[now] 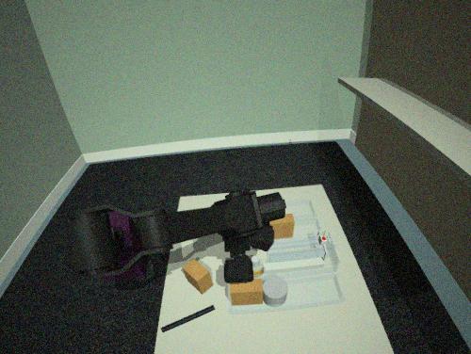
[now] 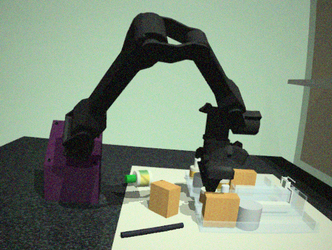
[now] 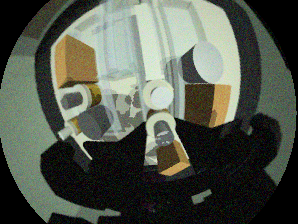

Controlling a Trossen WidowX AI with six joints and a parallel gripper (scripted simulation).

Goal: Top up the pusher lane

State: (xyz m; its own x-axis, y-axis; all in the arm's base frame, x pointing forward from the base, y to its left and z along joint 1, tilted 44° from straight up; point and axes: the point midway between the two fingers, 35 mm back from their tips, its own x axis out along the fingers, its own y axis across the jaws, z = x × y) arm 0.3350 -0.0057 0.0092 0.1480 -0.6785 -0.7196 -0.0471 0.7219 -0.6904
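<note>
Right now the orange box is 11 cm behind my gripper tip, 3 cm to the right of it and 1 cm below it. Also, from my gripper tip: red mark (23 cm ahead, 5 cm to the left, 3 cm above); black rod (13 cm behind, 14 cm to the right, 4 cm below).
</note>
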